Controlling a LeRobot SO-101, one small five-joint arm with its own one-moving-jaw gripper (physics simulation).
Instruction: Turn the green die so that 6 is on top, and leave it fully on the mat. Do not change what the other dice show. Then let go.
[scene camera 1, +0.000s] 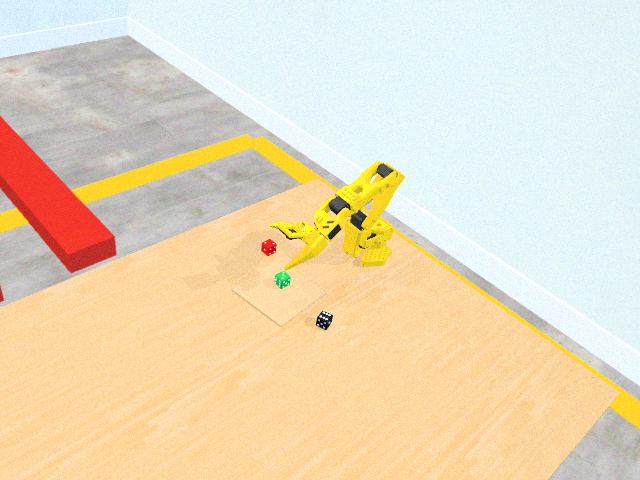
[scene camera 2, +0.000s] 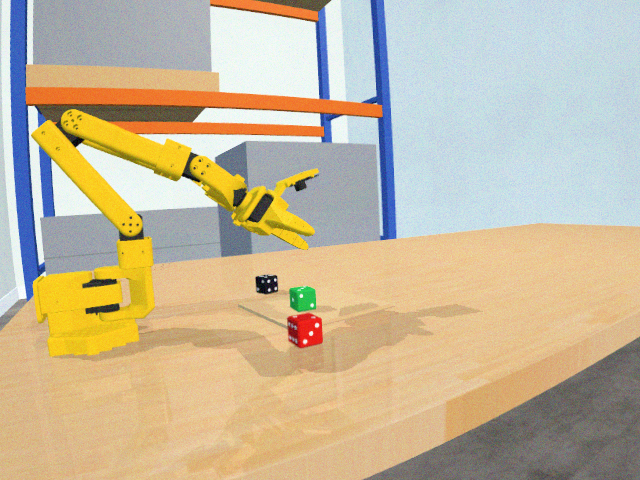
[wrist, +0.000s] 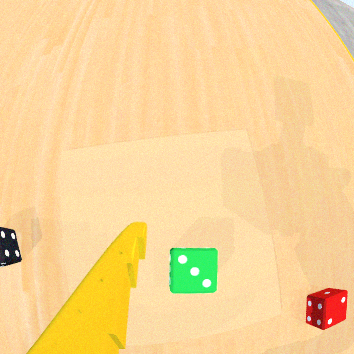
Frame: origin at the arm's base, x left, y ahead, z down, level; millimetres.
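Seen in the pictures: hand, its tool point: (scene camera 1: 285, 267) (scene camera 2: 305, 246) (wrist: 145, 235); arm's base, origin of its link: (scene camera 1: 360, 255) (scene camera 2: 113, 335).
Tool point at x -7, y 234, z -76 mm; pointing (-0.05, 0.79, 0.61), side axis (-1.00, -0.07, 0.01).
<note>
Offsets run from my tool point to a thing's top centre.
The green die @(dx -21, dy -17, dz +47 mm) (scene camera 1: 282, 279) (scene camera 2: 302, 298) (wrist: 194, 270) rests flat on the mat @(dx -8, dy +1, dz +72 mm) (scene camera 1: 280, 315) (wrist: 150, 185). It lies wholly inside the mat's edges, with 3 on top. A face with 2 pips shows toward scene camera 2. My gripper (scene camera 1: 288, 251) (scene camera 2: 310, 240) is open and empty. It hangs above the die and a little toward the arm's base, not touching it. In the wrist view, one notched jaw (wrist: 102, 295) shows to the left of the die. The moving jaw is out of that picture.
A red die @(dx -123, dy -65, dz +51 mm) (scene camera 1: 268, 246) (scene camera 2: 305, 330) (wrist: 326, 308) stands on the table just off the mat, on one side. A black die @(dx +114, dy -12, dz +51 mm) (scene camera 1: 324, 320) (scene camera 2: 266, 284) (wrist: 8, 246) stands off the mat's opposite side, with several pips on top. The arm's shadow falls across part of the mat.
</note>
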